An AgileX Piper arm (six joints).
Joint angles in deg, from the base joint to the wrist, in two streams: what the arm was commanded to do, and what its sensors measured. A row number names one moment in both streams.
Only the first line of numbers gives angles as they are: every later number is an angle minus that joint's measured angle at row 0.
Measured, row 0: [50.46 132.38 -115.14 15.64 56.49 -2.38]
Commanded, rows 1 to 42: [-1.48 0.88 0.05 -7.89 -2.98 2.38]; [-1.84 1.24 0.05 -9.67 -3.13 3.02]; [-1.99 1.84 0.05 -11.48 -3.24 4.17]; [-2.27 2.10 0.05 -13.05 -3.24 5.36]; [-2.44 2.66 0.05 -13.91 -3.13 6.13]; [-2.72 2.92 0.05 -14.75 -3.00 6.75]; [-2.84 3.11 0.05 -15.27 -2.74 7.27]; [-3.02 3.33 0.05 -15.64 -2.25 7.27]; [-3.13 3.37 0.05 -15.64 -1.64 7.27]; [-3.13 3.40 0.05 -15.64 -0.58 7.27]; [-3.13 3.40 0.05 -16.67 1.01 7.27]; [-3.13 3.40 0.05 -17.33 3.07 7.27]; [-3.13 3.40 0.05 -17.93 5.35 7.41]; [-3.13 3.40 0.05 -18.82 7.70 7.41]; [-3.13 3.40 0.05 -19.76 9.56 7.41]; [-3.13 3.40 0.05 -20.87 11.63 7.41]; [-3.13 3.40 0.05 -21.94 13.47 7.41]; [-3.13 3.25 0.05 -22.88 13.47 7.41]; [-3.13 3.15 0.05 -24.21 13.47 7.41]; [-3.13 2.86 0.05 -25.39 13.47 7.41]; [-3.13 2.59 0.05 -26.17 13.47 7.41]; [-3.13 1.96 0.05 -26.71 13.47 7.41]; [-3.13 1.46 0.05 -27.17 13.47 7.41]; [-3.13 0.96 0.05 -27.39 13.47 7.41]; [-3.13 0.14 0.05 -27.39 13.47 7.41]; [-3.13 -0.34 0.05 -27.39 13.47 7.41]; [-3.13 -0.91 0.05 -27.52 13.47 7.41]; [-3.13 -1.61 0.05 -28.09 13.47 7.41]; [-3.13 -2.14 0.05 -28.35 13.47 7.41]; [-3.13 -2.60 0.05 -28.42 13.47 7.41]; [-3.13 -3.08 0.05 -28.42 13.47 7.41]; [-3.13 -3.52 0.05 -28.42 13.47 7.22]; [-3.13 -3.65 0.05 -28.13 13.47 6.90]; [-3.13 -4.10 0.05 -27.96 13.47 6.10]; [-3.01 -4.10 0.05 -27.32 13.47 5.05]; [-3.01 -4.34 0.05 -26.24 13.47 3.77]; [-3.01 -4.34 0.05 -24.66 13.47 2.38]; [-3.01 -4.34 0.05 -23.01 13.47 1.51]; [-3.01 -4.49 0.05 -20.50 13.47 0.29]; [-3.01 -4.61 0.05 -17.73 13.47 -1.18]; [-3.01 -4.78 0.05 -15.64 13.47 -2.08]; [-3.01 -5.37 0.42 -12.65 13.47 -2.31]
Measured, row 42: [-2.83 -3.53 -0.11 -21.17 13.14 1.47]
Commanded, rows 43 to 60: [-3.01 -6.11 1.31 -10.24 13.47 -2.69]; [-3.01 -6.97 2.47 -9.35 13.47 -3.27]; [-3.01 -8.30 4.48 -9.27 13.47 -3.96]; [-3.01 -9.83 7.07 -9.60 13.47 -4.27]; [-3.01 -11.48 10.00 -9.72 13.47 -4.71]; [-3.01 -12.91 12.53 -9.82 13.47 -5.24]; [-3.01 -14.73 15.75 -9.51 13.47 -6.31]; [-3.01 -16.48 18.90 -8.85 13.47 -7.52]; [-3.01 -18.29 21.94 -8.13 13.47 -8.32]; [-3.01 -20.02 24.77 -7.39 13.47 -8.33]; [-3.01 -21.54 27.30 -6.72 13.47 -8.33]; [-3.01 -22.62 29.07 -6.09 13.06 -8.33]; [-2.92 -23.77 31.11 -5.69 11.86 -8.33]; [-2.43 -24.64 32.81 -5.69 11.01 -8.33]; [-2.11 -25.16 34.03 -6.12 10.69 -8.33]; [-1.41 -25.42 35.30 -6.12 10.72 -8.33]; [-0.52 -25.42 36.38 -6.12 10.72 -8.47]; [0.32 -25.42 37.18 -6.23 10.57 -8.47]
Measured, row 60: [-2.03 -24.28 33.59 -6.13 11.82 -7.73]
